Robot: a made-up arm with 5 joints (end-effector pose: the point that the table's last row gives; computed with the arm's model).
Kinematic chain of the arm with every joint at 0, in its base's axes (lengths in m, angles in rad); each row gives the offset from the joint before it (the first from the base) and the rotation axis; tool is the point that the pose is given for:
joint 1: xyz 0 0 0.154 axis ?
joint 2: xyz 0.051 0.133 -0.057 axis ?
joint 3: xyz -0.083 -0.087 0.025 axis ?
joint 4: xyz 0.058 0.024 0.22 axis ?
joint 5: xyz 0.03 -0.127 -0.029 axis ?
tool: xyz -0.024 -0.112 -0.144
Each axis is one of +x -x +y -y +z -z.
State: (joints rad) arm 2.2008 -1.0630 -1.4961 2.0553 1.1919
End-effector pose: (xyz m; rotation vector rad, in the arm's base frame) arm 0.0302 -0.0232 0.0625 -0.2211 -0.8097 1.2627
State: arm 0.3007 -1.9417 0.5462 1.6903 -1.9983
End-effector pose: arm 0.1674 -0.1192 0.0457 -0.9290 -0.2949 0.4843
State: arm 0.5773 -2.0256 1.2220 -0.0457 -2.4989
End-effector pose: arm 0.2125 0.0333 0.0261 -2.0154 -1.3321 0.7320
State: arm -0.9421 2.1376 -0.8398 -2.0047 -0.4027
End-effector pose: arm -0.3346 0.4154 0.5323 -2.5756 -1.1431 -0.2356
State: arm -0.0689 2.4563 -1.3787 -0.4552 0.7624
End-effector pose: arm -0.3192 0.5017 0.2488 2.1255 1.5008 -0.9938
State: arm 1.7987 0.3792 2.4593 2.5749 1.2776
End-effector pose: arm -0.0630 -0.2129 -0.0789 -0.3780 -0.4148 -2.4635
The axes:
joint 1: -x
joint 2: -x
joint 3: +y
joint 4: +x
joint 5: -x

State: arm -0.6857 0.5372 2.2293 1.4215 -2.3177
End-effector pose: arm 0.1441 0.1263 -0.0021 -1.1716 0.5710 2.4998
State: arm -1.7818 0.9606 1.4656 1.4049 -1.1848
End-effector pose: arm 0.1277 0.1230 0.3652 -2.1776 -1.2536 1.5296
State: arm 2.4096 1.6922 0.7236 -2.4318 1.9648
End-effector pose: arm 0.1901 -0.3910 0.1569 -2.0993 -0.8784 -0.1304
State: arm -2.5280 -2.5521 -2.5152 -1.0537 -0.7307
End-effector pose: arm -0.2099 -0.2890 0.5197 -0.5881 -2.3772 1.1192
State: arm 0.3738 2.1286 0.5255 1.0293 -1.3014
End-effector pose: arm 0.0807 0.0952 -0.0677 -0.1677 -0.3938 -0.3489
